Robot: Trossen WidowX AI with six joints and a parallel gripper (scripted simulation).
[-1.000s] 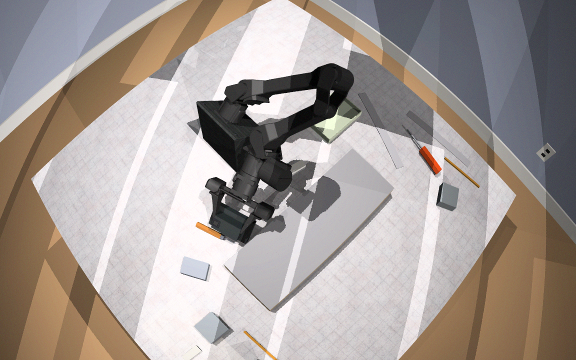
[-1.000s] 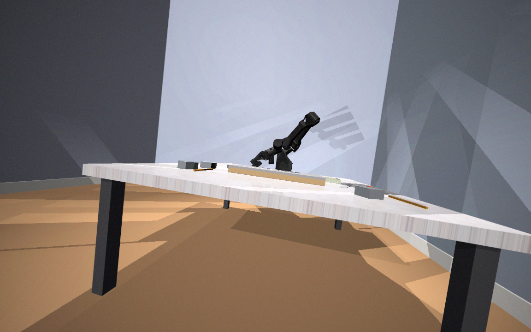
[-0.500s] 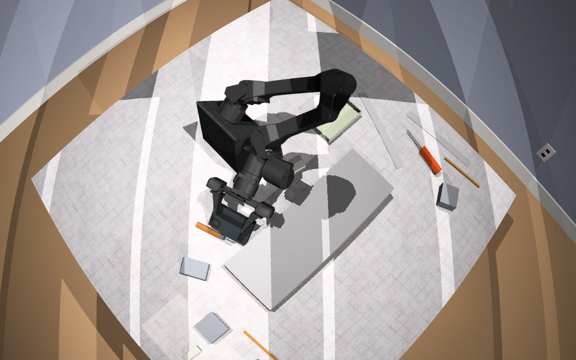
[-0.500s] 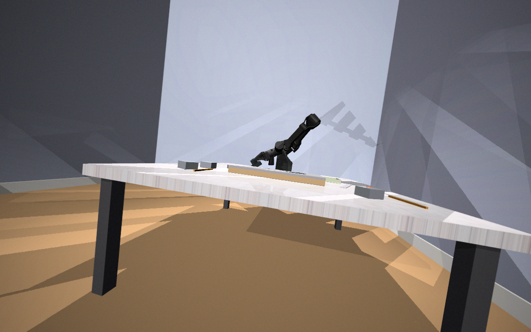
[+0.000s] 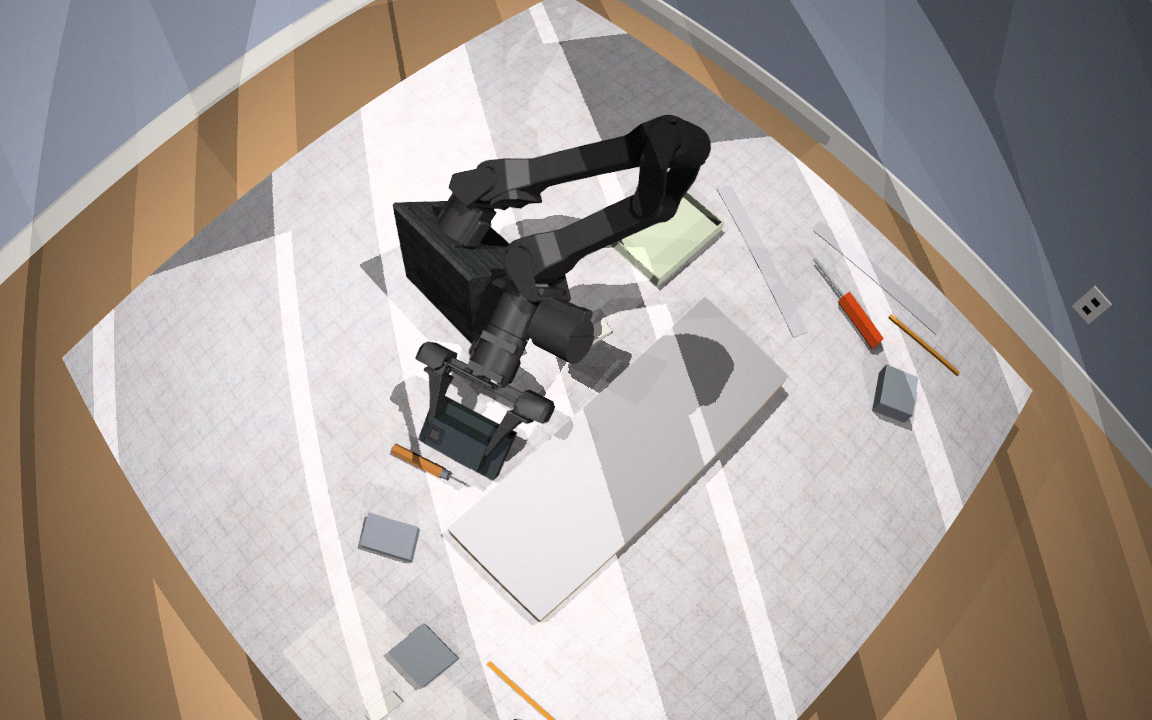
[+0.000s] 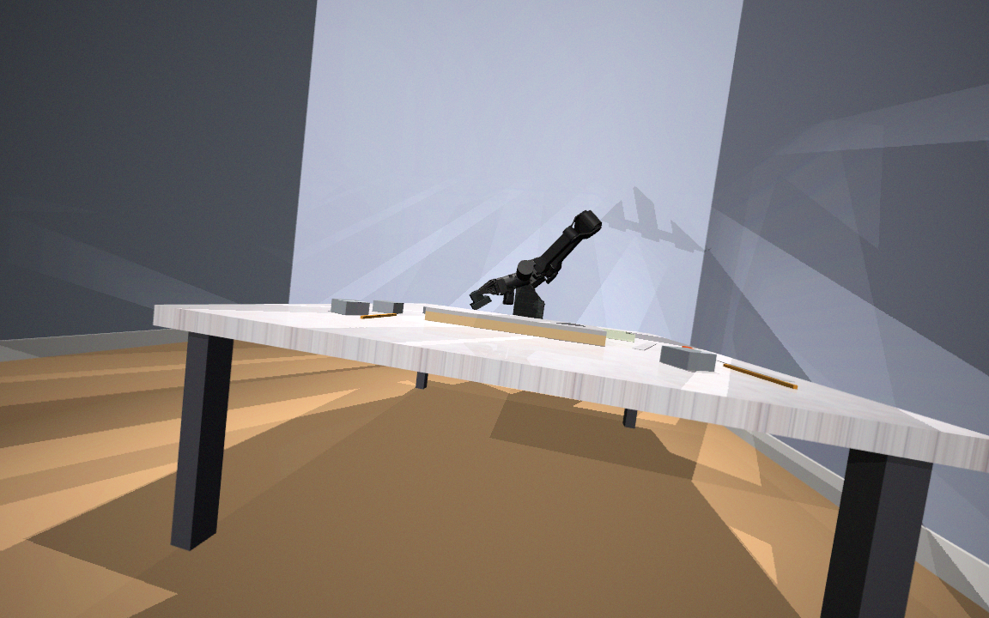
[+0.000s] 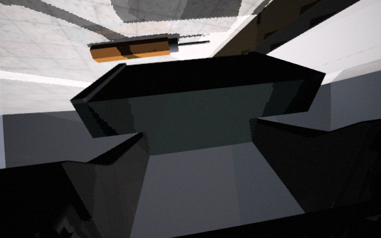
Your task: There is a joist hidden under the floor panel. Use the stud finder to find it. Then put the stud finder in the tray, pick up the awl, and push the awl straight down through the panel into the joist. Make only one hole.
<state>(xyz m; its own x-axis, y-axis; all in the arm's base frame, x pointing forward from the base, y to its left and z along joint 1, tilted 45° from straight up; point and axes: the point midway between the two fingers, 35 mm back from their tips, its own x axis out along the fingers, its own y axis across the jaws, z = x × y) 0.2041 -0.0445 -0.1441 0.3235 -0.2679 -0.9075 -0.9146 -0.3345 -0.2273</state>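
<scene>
Right now my gripper tip is 1 cm past the awl, 4 cm to the left of it and 9 cm above it. From my gripper tip the other things lie so: stud finder: 1 cm behind, 1 cm to the right, 1 cm below; pale green tray: 10 cm behind, 48 cm to the left, 9 cm below.
</scene>
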